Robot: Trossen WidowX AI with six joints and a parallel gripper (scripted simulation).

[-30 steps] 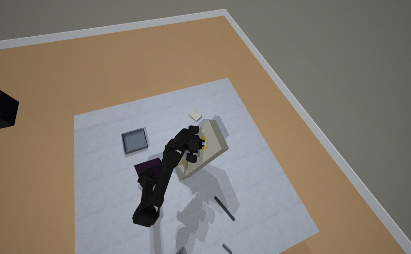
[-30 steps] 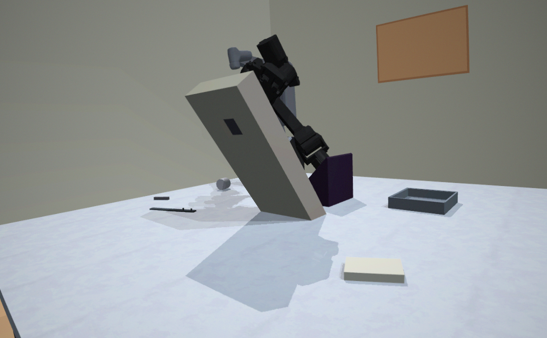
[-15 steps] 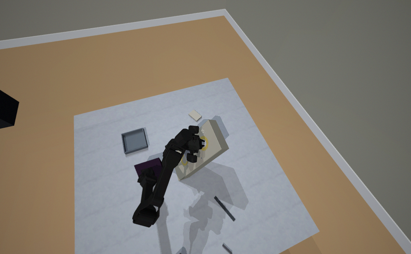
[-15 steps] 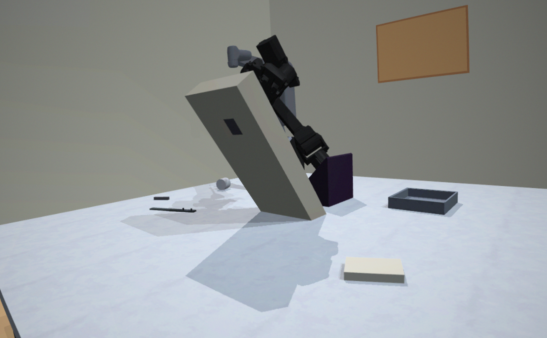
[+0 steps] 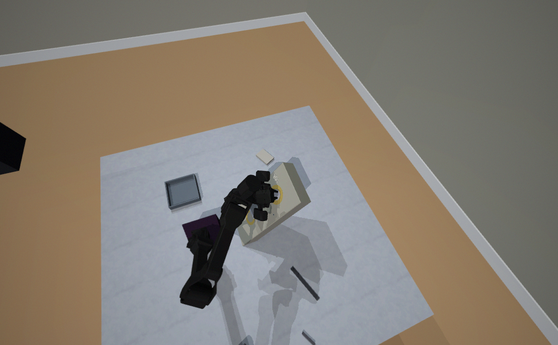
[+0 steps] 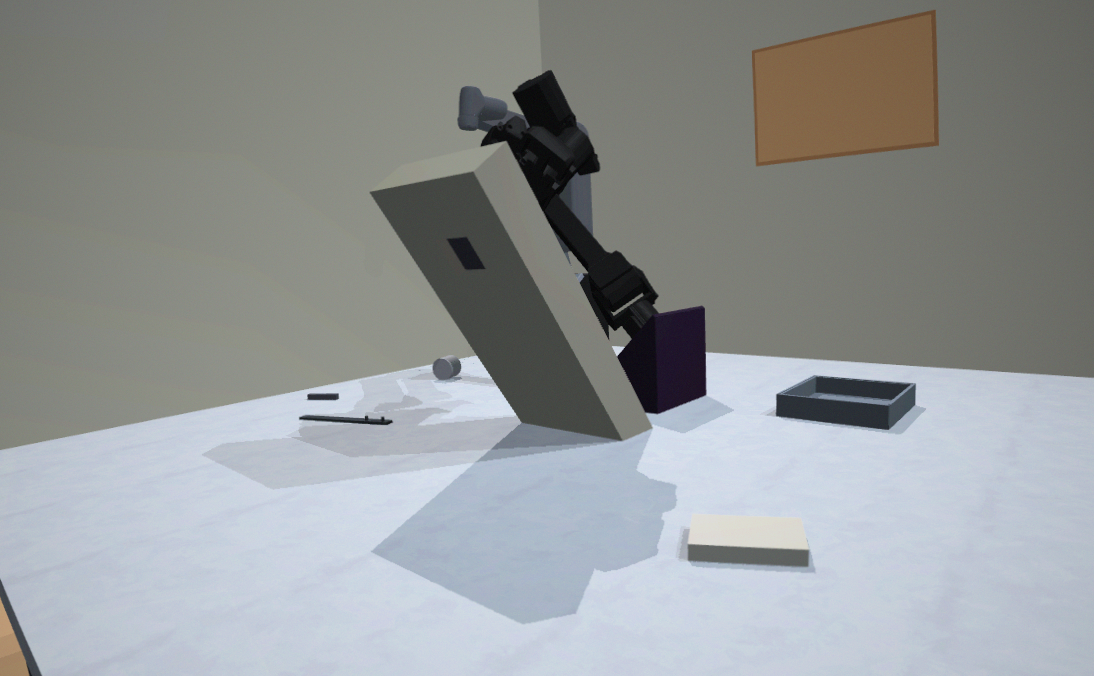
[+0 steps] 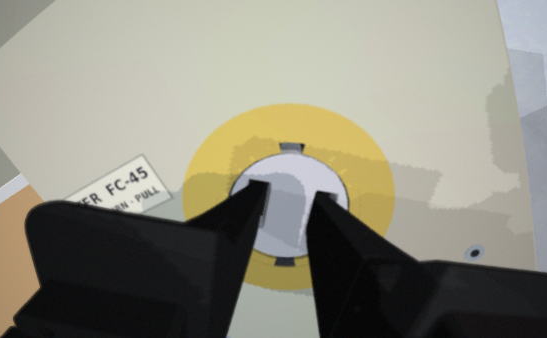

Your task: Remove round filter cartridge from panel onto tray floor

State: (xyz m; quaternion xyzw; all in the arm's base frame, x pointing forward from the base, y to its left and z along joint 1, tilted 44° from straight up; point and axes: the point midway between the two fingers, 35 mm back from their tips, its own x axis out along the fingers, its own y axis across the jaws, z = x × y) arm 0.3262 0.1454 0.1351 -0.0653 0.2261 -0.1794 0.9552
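My gripper tip is 1 cm short of the round filter cartridge and 1 cm above it. From my gripper tip the other things lie so: small grey cylinder (48 cm to the right, 29 cm behind, 25 cm below); grey tray (42 cm behind, 27 cm to the left, 26 cm below); cream flat block (35 cm to the left, 26 cm below, 5 cm ahead).
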